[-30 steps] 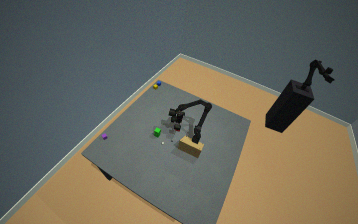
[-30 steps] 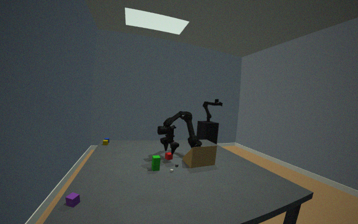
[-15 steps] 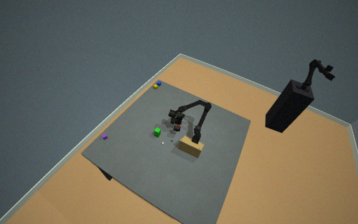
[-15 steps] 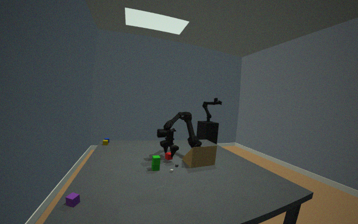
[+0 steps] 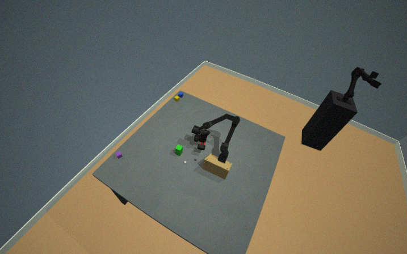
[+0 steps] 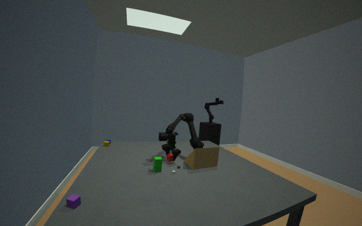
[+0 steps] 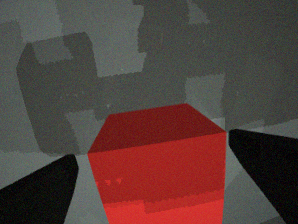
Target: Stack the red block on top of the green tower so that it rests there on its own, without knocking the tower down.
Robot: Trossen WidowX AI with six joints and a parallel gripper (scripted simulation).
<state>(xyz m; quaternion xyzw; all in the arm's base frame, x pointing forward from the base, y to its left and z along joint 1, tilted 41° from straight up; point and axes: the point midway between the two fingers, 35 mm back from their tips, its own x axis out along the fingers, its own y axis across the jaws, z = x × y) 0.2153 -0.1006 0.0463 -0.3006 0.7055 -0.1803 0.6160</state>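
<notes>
My gripper tip is now 70 mm short of the white cube and 220 mm to the right of it. The rest, counted from my gripper tip: red block: 10 mm above; then dark cube: 150 mm to the left; then yellow cube: 500 mm ahead, 470 mm to the right, 10 mm above.
</notes>
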